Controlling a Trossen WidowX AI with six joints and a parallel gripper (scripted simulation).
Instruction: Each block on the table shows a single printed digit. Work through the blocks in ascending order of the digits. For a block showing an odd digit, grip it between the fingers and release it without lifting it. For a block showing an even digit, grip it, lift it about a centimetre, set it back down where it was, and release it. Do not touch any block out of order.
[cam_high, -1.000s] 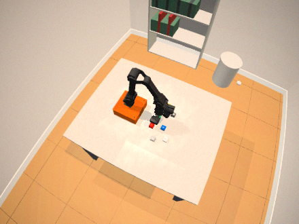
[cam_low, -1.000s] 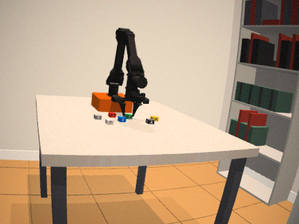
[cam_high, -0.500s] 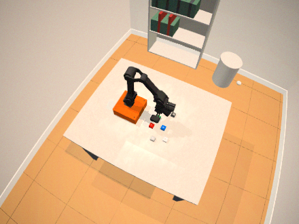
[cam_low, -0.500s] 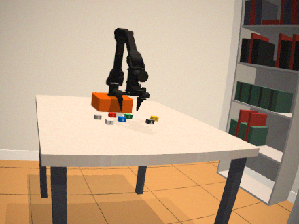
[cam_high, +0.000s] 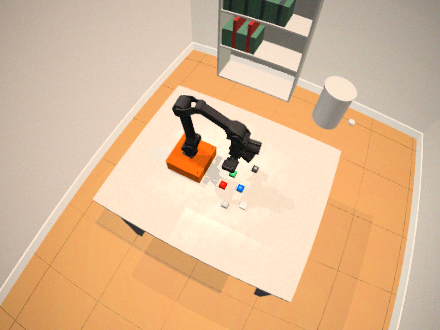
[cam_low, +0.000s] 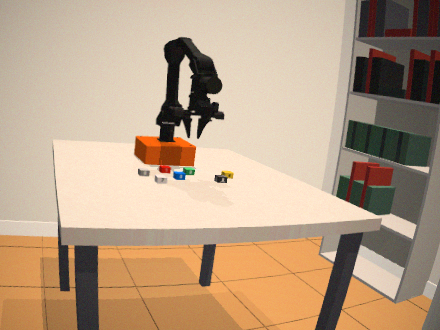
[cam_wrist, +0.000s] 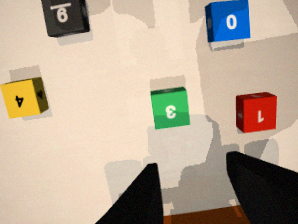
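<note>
Right now the yellow block is 130 mm to the left of my gripper tip, 110 mm below it and 20 mm ahead of it. Round my gripper tip: green block: 110 mm below; blue block: 110 mm below, 70 mm ahead, 60 mm to the right; red block: 110 mm below, 80 mm to the right, 20 mm behind.
</note>
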